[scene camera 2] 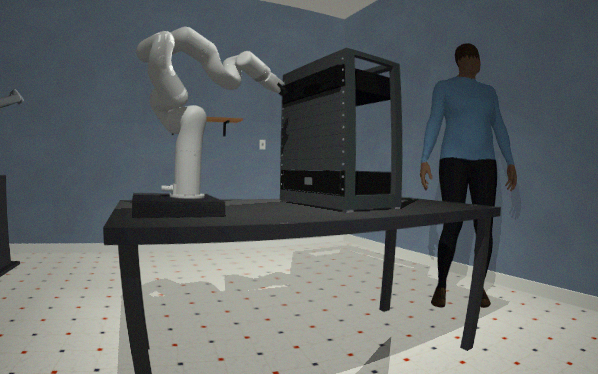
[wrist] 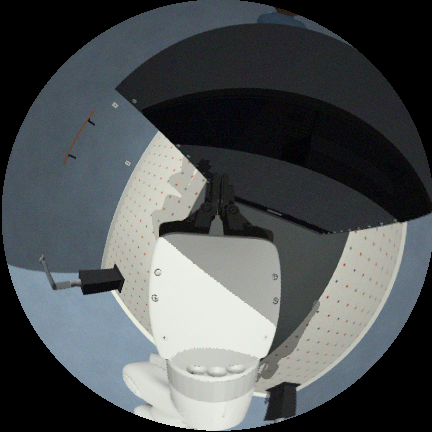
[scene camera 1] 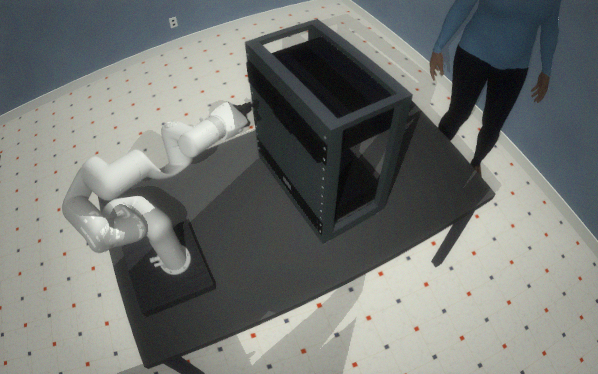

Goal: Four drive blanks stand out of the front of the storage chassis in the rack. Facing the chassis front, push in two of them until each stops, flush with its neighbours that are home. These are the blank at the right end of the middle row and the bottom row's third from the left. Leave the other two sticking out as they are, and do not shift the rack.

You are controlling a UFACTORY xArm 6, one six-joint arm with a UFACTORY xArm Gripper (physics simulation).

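Seen in the pictures: gripper, between the fingertips: [scene camera 2: 284,93] [wrist: 219,181] [scene camera 1: 249,106]; arm's base, origin of its link: [scene camera 2: 186,196] [scene camera 1: 175,259].
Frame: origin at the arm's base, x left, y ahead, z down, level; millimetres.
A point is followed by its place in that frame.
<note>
The rack [scene camera 1: 295,82] @[x 100, y 534, z -563 mm] [scene camera 2: 349,125] @[x -113, y 555, z -260 mm] [wrist: 240,55] @[x 192, y 491, z -532 mm] stands upright on the table. A black band [scene camera 1: 287,112] @[x 71, y 496, z -481 mm] [scene camera 2: 315,85] @[x 52, y 493, z -438 mm] [wrist: 225,117] @[x 215, y 472, z -470 mm] crosses the upper part of its front. The front is very dark, and I cannot make out single drive blanks or which stand out. My gripper [scene camera 1: 250,106] @[x 203, y 414, z -427 mm] [scene camera 2: 281,89] @[x 203, y 414, z -427 mm] [wrist: 219,181] @[x 203, y 414, z -427 mm] is shut and empty. In scene camera 2 its fingertips are at the left edge of the rack's front, at the black band's height. In the wrist view they overlap the front's left edge below the band. Whether they touch anything is unclear.
Grey panels [scene camera 1: 290,155] @[x 96, y 508, z -253 mm] [scene camera 2: 312,135] @[x 107, y 506, z -238 mm] [wrist: 300,185] @[x 110, y 505, z -332 mm] fill the front below the band. A lower black unit [scene camera 2: 325,180] @[x 12, y 522, z -59 mm] carries a pale label. The table [scene camera 1: 250,225] @[x 70, y 321, z 51 mm] [scene camera 2: 260,215] @[x -124, y 232, z 51 mm] [wrist: 305,270] @[x -145, y 370, z 51 mm] extends before the rack. A person [scene camera 1: 500,45] [scene camera 2: 465,125] stands beyond it.
</note>
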